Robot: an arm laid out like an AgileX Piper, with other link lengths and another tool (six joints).
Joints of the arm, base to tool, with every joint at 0 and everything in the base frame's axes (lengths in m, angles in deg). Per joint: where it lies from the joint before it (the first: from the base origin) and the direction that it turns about. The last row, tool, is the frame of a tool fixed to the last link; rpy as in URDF.
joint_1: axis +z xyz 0 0 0.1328
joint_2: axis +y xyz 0 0 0
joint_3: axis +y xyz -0.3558 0 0.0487
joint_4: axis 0.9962 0 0.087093 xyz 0.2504 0 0.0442
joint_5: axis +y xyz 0 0 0
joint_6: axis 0.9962 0 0.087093 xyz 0.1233 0 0.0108
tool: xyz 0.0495 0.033 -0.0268 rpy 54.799 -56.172 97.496
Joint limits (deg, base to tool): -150..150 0..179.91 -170..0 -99.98..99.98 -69.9..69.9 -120..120
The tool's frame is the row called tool.
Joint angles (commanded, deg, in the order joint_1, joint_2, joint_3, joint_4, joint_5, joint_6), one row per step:
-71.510 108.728 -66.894 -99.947 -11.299 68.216
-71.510 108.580 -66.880 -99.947 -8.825 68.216
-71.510 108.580 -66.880 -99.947 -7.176 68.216
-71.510 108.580 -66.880 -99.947 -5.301 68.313
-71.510 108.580 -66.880 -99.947 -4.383 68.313
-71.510 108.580 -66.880 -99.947 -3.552 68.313
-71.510 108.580 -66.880 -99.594 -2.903 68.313
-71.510 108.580 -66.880 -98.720 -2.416 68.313
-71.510 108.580 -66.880 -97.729 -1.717 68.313
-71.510 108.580 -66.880 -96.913 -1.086 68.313
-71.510 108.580 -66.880 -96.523 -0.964 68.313
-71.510 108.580 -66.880 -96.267 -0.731 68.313
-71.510 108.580 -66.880 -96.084 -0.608 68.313
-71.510 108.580 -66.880 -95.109 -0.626 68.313
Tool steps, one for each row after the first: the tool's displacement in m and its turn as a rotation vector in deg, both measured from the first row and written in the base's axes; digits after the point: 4 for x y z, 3 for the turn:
-0.0059 -0.0043 0.0009 -0.995 1.205 -1.952
-0.0099 -0.0072 0.0008 -1.573 2.037 -3.253
-0.0145 -0.0104 0.0009 -2.194 2.916 -4.792
-0.0168 -0.0119 0.0009 -2.517 3.378 -5.516
-0.0189 -0.0133 0.0010 -2.809 3.797 -6.172
-0.0203 -0.0143 0.0012 -2.924 3.867 -6.898
-0.0208 -0.0150 0.0014 -2.811 3.478 -7.814
-0.0218 -0.0160 0.0018 -2.724 3.116 -8.969
-0.0228 -0.0169 0.0020 -2.662 2.851 -9.964
-0.0229 -0.0170 0.0021 -2.571 2.632 -10.298
-0.0233 -0.0173 0.0022 -2.561 2.569 -10.638
-0.0235 -0.0175 0.0022 -2.539 2.500 -10.847
-0.0227 -0.0174 0.0025 -2.203 1.789 -11.425

